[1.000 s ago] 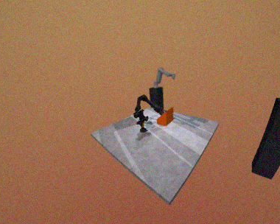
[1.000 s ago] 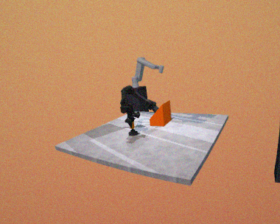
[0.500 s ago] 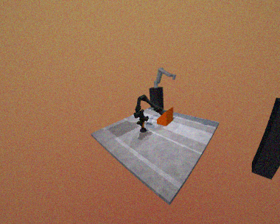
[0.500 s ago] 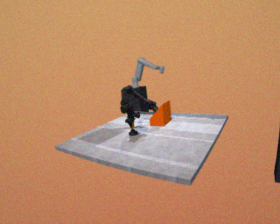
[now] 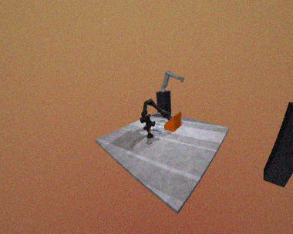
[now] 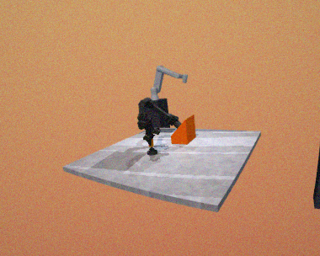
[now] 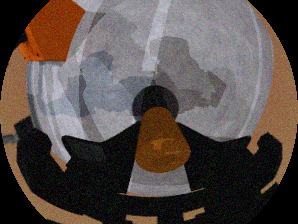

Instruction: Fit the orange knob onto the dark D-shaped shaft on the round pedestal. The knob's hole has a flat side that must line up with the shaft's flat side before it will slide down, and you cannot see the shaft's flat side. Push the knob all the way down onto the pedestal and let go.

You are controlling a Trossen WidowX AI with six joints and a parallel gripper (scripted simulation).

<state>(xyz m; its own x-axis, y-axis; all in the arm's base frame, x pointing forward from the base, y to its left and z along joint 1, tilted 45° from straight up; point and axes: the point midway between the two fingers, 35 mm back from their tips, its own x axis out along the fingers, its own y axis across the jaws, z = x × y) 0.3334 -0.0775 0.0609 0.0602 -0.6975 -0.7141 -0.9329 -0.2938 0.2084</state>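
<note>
Right now the orange knob is 2 cm above my gripper tip. From my gripper tip the other things lie so: dark pedestal: 4 cm below.
</note>
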